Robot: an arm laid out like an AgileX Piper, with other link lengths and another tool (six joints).
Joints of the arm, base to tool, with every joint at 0 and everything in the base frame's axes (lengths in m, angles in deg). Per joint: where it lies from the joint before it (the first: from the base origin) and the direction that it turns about. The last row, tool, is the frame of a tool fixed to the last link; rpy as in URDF.
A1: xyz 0 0 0.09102 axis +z
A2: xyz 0 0 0 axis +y
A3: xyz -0.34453 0 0.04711 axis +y
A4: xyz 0.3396 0 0.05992 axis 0.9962 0 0.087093
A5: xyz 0 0 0 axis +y
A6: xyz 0.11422 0 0.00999 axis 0.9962 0 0.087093
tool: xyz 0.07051 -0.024 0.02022 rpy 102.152 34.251 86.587
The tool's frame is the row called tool.
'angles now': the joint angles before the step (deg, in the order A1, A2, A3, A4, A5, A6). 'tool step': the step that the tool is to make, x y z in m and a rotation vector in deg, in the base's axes. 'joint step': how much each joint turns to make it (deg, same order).
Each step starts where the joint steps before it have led.
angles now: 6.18, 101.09, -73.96, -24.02, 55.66, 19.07
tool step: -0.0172, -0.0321, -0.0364, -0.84, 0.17, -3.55
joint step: -3.30, 0.05, 6.57, -3.12, -5.51, 4.11
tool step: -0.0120, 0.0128, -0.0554, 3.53, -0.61, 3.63
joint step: 0.01, 1.30, 7.87, 0.89, -11.12, 0.06
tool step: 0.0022, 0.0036, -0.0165, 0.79, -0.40, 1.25
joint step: -0.01, 1.45, 1.12, -0.24, -3.35, 0.05
